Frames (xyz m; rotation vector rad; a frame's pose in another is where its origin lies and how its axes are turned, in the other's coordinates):
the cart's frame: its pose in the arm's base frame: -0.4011 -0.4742 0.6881 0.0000 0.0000 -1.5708
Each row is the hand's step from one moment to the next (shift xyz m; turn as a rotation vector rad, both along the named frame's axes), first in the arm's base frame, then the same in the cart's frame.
Working: the arm's base frame: its pose in the cart's frame: -0.4742 0.4011 -0.6881 0.0000 0.0000 1.5708

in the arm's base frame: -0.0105 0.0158 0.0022 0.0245 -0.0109 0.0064
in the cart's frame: -0.0158 -0.0105 0.0022 0.0109 0.0245 0.0064
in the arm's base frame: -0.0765 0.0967 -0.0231 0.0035 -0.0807 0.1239
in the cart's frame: -0.0967 -0.0765 -0.0231 0.0807 0.0035 0.1239
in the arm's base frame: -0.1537 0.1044 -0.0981 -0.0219 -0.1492 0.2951
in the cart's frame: -0.1044 -0.1537 -0.0981 0.1492 -0.0219 0.2951
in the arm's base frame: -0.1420 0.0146 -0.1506 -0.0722 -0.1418 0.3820
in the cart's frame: -0.0146 -0.1420 -0.1506 0.1418 -0.0722 0.3820
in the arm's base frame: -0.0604 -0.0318 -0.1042 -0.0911 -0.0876 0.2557
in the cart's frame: 0.0318 -0.0604 -0.1042 0.0876 -0.0911 0.2557
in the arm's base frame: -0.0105 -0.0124 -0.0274 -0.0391 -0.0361 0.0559
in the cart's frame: 0.0124 -0.0105 -0.0274 0.0361 -0.0391 0.0559
